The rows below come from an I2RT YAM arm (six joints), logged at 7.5 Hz.
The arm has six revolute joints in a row. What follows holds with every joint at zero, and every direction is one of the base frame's. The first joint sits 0.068 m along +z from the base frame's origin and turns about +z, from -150 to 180 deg. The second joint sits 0.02 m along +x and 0.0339 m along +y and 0.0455 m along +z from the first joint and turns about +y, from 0 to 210 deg. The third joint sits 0.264 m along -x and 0.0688 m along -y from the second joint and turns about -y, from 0 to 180 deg. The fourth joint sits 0.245 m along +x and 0.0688 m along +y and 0.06 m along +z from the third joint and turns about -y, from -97 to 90 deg. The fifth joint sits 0.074 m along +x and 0.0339 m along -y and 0.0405 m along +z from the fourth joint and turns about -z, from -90 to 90 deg. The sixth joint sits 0.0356 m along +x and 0.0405 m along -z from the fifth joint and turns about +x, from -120 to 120 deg. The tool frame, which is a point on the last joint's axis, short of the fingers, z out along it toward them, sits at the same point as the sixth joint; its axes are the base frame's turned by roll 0, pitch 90 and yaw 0 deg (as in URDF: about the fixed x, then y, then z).
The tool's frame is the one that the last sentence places.
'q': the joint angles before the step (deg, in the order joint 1, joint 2, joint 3, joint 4, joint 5, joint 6). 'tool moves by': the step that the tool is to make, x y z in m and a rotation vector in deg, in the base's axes. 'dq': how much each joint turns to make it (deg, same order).
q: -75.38 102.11 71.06 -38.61 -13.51 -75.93
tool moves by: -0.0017 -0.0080 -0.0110 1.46 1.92 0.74
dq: -0.48 2.97 1.48 -0.78 1.01 -1.69
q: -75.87 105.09 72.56 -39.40 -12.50 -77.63
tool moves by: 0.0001 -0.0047 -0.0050 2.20 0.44 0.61
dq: -0.20 2.10 1.85 -2.16 -0.34 -0.76
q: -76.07 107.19 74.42 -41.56 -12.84 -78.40
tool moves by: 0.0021 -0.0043 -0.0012 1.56 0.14 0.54
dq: 0.12 1.61 2.05 -2.07 -0.34 -0.35
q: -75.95 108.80 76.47 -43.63 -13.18 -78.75
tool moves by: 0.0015 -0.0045 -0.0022 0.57 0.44 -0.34
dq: 0.09 1.32 1.36 -0.61 0.38 0.36
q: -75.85 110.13 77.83 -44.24 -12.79 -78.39
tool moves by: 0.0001 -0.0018 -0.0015 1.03 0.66 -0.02
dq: -0.02 0.88 0.99 -1.29 0.38 -0.09
